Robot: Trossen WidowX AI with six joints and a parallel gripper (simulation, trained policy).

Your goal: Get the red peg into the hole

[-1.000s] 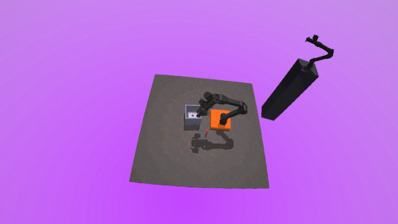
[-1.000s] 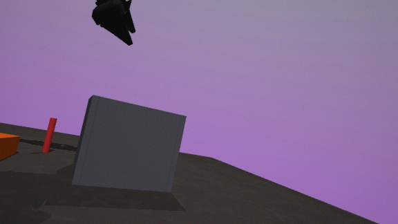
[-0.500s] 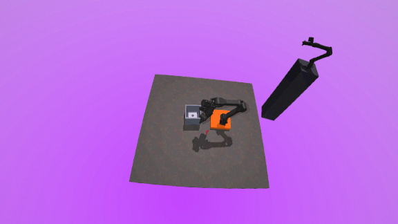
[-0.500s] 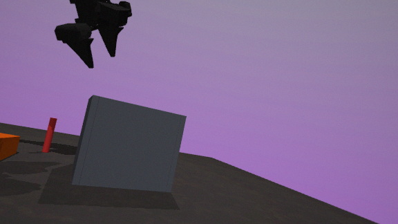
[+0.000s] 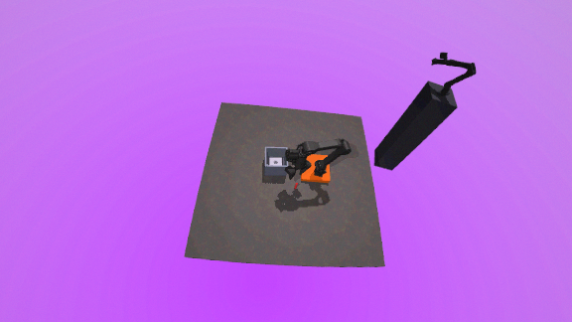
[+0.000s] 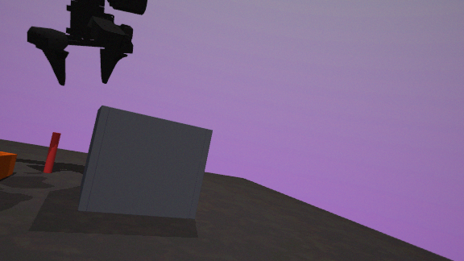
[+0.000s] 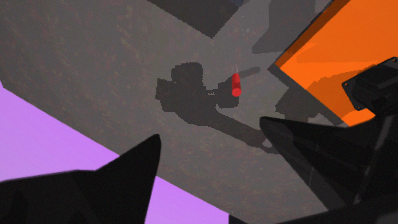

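Now: the red peg 15 cm below my gripper tip, 3 cm behind it and 1 cm to the right of it.
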